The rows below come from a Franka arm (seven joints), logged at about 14 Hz.
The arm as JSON. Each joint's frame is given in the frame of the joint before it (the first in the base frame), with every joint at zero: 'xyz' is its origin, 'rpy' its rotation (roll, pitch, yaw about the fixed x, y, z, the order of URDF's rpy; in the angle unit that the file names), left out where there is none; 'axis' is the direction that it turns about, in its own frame. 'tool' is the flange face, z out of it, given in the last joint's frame.
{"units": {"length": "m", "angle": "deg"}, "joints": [
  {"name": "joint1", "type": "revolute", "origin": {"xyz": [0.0, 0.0, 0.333]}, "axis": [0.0, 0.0, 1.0]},
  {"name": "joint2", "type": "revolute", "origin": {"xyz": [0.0, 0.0, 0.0]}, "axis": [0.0, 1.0, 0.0]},
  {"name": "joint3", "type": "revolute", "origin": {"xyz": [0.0, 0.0, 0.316]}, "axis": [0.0, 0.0, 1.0]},
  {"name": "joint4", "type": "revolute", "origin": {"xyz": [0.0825, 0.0, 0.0]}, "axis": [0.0, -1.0, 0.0]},
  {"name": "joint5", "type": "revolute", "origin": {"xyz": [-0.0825, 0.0, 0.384]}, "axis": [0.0, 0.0, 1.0]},
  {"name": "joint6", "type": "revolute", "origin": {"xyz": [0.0, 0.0, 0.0]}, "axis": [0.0, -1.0, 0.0]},
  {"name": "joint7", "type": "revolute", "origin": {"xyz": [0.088, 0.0, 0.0]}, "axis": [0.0, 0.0, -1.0]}
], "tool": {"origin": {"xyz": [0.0, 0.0, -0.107], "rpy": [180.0, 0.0, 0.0]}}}
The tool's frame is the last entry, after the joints.
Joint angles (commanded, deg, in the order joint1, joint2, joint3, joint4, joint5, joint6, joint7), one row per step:
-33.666 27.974 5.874 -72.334 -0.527 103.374 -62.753
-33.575 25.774 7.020 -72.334 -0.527 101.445 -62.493
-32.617 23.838 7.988 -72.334 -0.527 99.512 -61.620
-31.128 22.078 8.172 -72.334 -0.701 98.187 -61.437
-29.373 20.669 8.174 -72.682 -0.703 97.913 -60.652
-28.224 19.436 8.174 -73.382 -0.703 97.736 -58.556
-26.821 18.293 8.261 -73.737 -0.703 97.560 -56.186
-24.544 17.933 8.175 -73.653 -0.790 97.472 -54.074
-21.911 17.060 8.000 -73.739 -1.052 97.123 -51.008
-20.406 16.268 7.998 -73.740 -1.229 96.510 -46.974
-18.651 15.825 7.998 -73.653 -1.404 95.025 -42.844
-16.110 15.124 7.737 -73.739 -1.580 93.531 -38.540
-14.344 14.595 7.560 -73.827 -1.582 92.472 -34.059
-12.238 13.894 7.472 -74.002 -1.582 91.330 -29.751
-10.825 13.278 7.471 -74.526 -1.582 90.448 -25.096
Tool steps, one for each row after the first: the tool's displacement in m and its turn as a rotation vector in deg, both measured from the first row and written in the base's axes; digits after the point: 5 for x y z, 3 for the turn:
-0.00251 0.01594 0.02424 0.130 -0.411 0.934
-0.00137 0.03966 0.04483 0.335 -0.511 1.988
-0.00060 0.06143 0.06358 -0.129 -0.752 3.541
0.00240 0.08358 0.07669 -0.547 -1.378 4.546
0.00249 0.09898 0.08479 -0.651 -1.627 3.649
0.00386 0.11750 0.09468 -0.766 -2.146 2.797
0.01055 0.14209 0.09932 -0.807 -2.431 2.893
0.01445 0.17076 0.10787 -1.011 -2.727 2.331
0.01429 0.18863 0.11575 -0.921 -2.837 -0.163
0.01428 0.20892 0.11889 -0.565 -1.861 -2.497
0.01347 0.23565 0.12336 -0.401 -0.931 -4.477
0.01199 0.25437 0.12665 -0.125 -0.290 -7.339
0.00941 0.27769 0.13098 0.076 0.348 -9.606
0.00627 0.29398 0.13192 0.257 1.157 -12.823

